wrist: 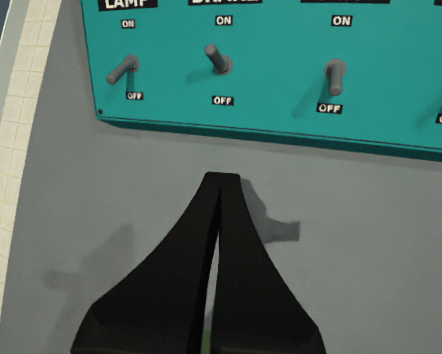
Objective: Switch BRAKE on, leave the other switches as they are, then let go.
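Note:
The BRAKE switch (217,58) is on the teal panel (170,107), under a label cut off by the top edge of the wrist view. Its grey lever leans up and a little left, toward its ON mark. The LAMP switch (120,71), left of it, points down and left toward OFF. The switch to the right (335,80) points down at its OFF mark; its label is cut off. My gripper (221,190) is shut, with its fingertips together and nothing between them. It is below the panel's lower edge in the view, apart from the levers.
Part of another OFF label (440,119) and a lever's shadow show at the right edge. A grey surface (380,240) lies below the panel and carries the gripper's shadows. A pale tiled strip (22,100) runs down the left side.

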